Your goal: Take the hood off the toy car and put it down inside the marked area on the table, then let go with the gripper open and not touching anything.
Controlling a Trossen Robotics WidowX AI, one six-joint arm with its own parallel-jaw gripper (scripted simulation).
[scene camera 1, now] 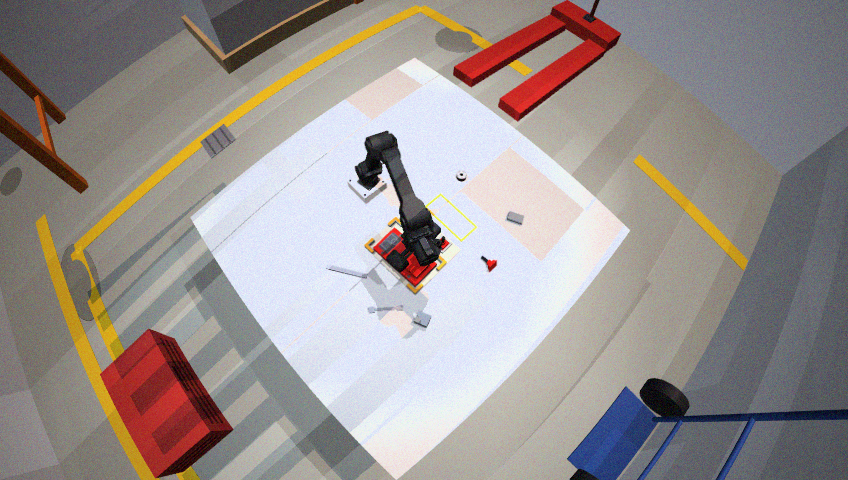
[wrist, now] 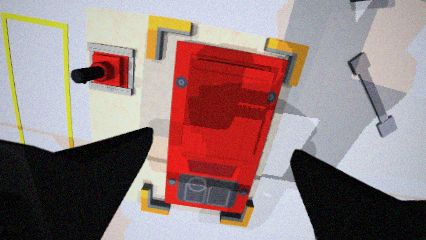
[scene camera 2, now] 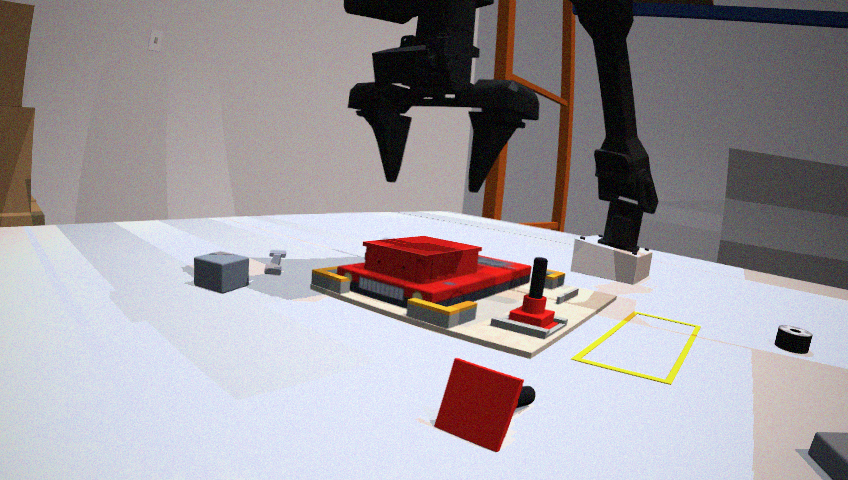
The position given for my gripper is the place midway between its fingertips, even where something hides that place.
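Red hood [scene camera 2: 424,260] visible. My gripper [scene camera 2: 430,186], [wrist: 224,145]: open, holding nothing.
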